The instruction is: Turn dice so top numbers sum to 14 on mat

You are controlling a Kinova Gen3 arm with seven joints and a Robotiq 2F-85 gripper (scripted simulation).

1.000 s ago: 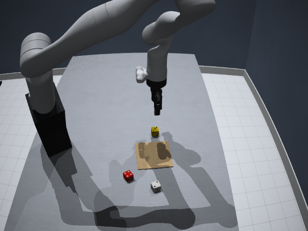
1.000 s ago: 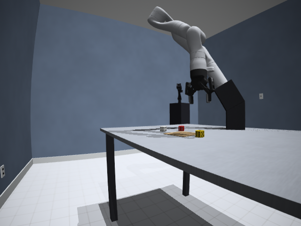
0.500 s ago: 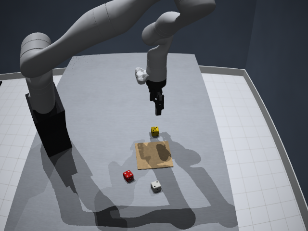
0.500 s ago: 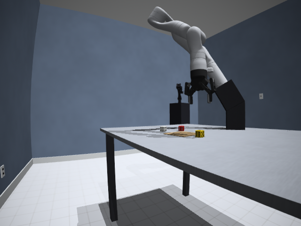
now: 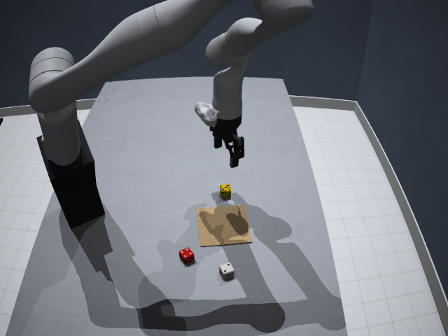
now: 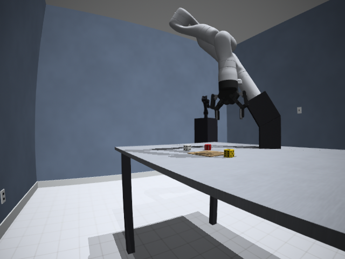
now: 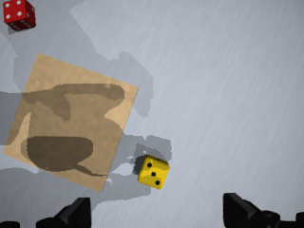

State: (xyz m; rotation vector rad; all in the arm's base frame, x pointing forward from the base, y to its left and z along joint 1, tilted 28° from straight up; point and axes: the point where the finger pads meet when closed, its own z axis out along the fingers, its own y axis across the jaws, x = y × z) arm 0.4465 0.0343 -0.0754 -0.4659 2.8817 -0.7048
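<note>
Right now the yellow die is 14 cm below my hand. From my hand the other things lie so: tan mat 3 cm behind, 12 cm to the right, 15 cm below; red die 15 cm behind, 22 cm to the right, 14 cm below; white die 6 cm behind, 28 cm to the right, 14 cm below.
</note>
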